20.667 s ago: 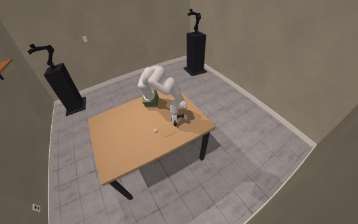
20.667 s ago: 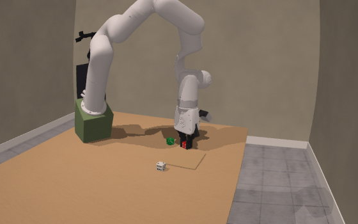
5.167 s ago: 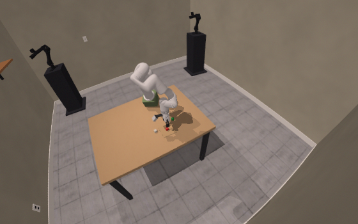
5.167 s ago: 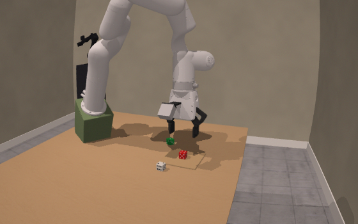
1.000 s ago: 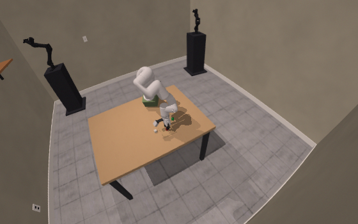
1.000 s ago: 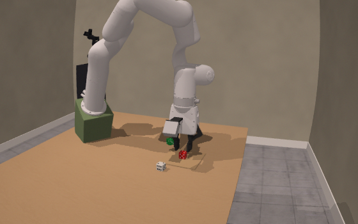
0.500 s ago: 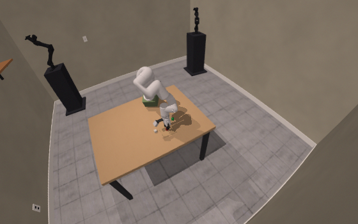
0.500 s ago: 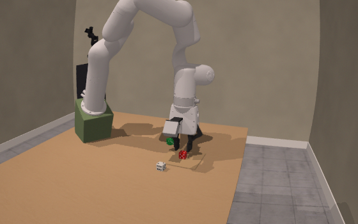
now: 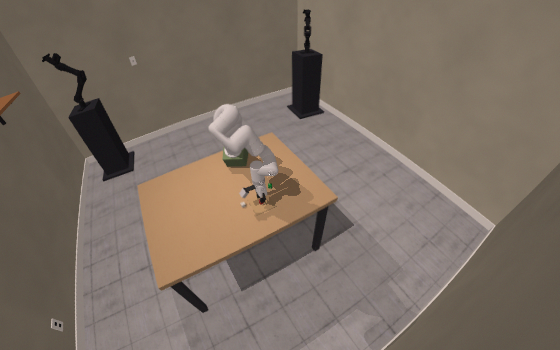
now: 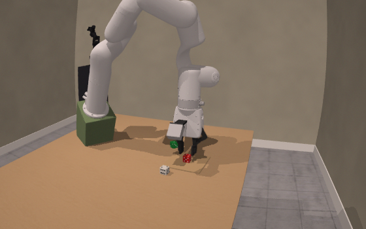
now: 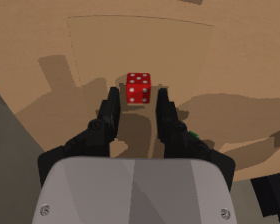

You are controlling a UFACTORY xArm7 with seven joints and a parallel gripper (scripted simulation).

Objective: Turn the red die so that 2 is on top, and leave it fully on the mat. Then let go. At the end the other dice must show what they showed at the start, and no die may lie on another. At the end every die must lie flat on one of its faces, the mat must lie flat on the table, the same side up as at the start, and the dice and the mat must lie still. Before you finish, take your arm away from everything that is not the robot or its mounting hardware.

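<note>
My gripper is now 40 mm above the red die. From my hand the other things lie so: tan mat 50 mm below; green die 100 mm behind, 110 mm to the left, 40 mm below; white die 30 mm behind, 110 mm to the right, 40 mm below.
</note>
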